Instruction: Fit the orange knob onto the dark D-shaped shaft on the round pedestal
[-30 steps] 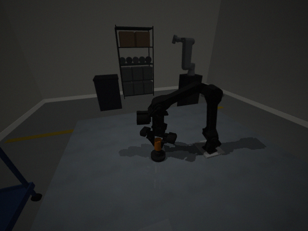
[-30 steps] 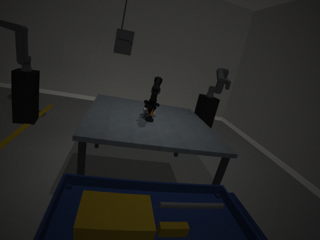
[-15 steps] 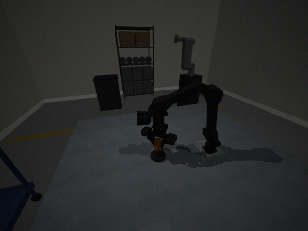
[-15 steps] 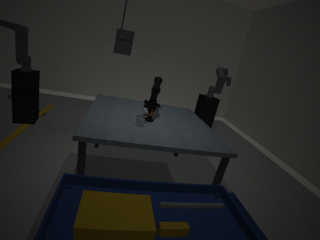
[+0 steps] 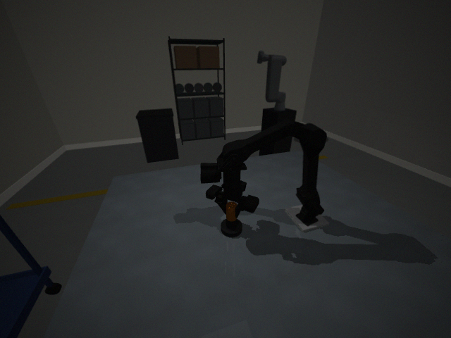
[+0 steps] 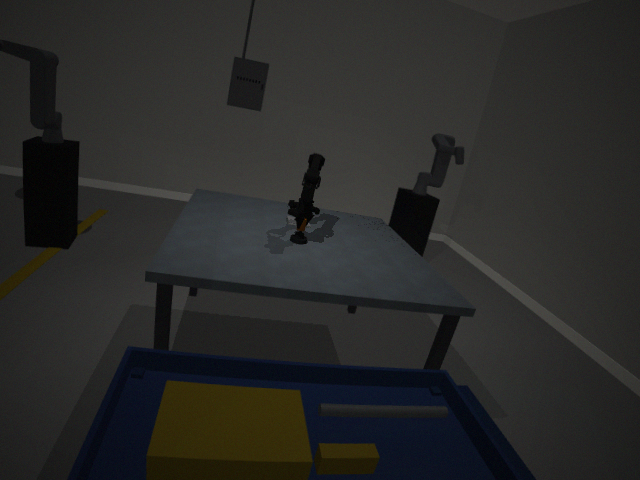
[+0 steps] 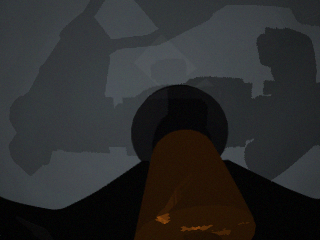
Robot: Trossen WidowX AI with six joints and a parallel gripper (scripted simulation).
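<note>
The orange knob is 20 mm above my gripper tip. Also, from my gripper tip: dark round pedestal (40 mm below).
</note>
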